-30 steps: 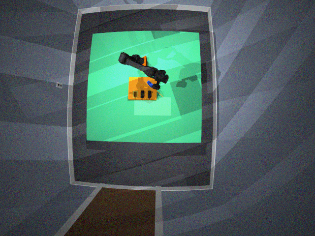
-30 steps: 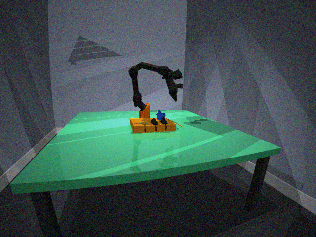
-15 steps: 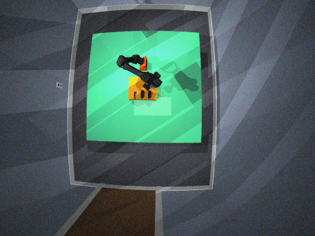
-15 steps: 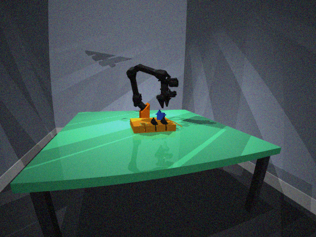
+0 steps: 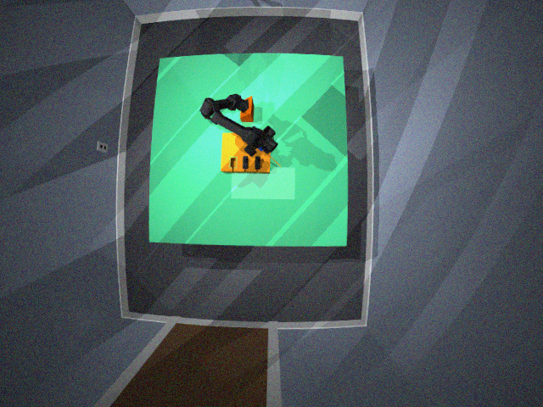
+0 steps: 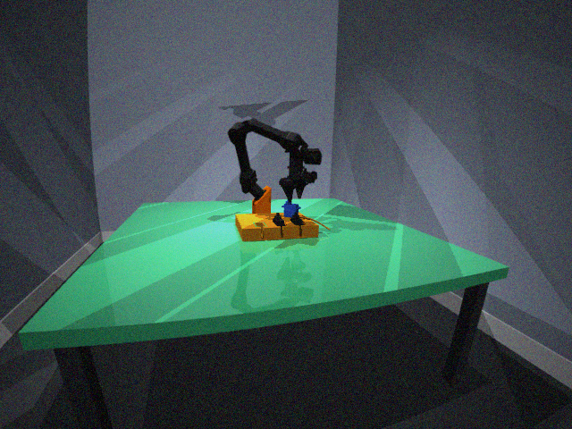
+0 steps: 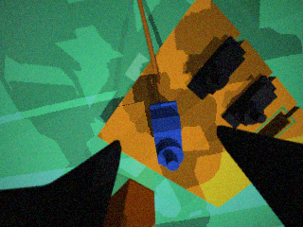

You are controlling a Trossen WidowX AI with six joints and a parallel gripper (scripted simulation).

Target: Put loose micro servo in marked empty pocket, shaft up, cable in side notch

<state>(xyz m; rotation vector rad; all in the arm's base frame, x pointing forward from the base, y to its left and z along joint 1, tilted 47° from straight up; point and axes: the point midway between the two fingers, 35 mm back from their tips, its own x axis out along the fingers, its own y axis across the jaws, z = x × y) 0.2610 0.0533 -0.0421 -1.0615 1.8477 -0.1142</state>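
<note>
Right now the orange deck is 100 mm below my gripper tip, 90 mm to the right of it and 30 mm behind it.
</note>
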